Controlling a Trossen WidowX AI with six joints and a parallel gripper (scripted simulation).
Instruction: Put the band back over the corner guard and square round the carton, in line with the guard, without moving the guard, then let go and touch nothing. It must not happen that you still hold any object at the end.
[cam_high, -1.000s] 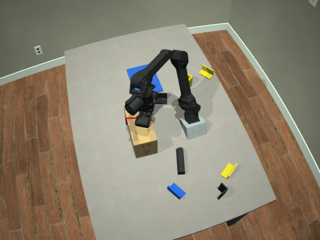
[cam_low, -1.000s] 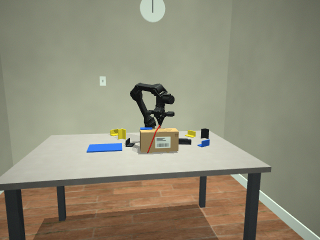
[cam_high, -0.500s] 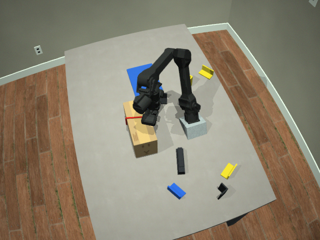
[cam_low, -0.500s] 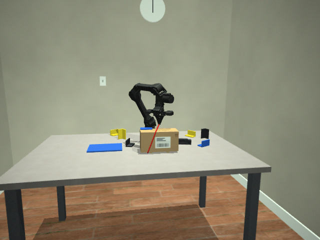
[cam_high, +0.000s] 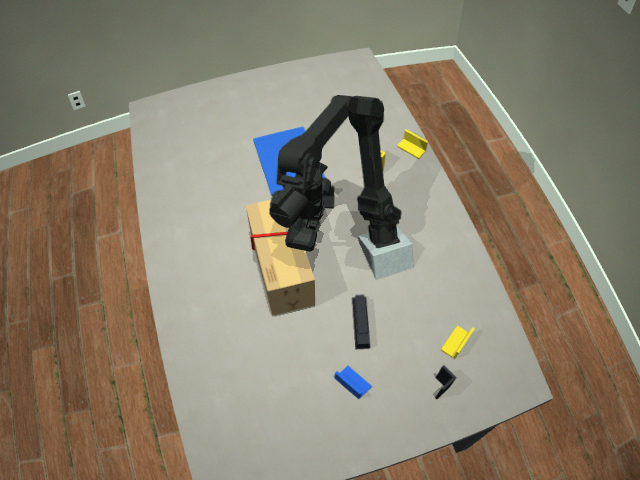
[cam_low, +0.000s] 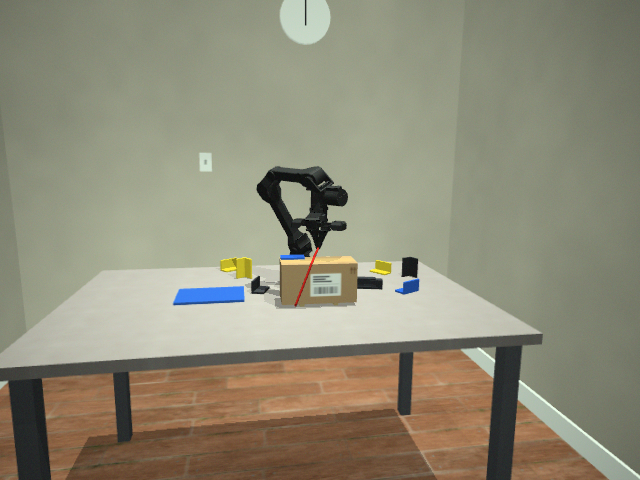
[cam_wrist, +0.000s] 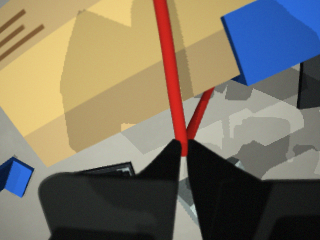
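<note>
Right now the carton is 70 mm ahead of my hand, 10 mm to the right of it and 120 mm below it. From my hand the other things lie so: black block: 80 mm behind, 180 mm to the left, 180 mm below; then black angle piece: 80 mm behind, 210 mm to the right, 190 mm below; then flat blue sheet: 30 mm behind, 370 mm to the right, 200 mm below.
</note>
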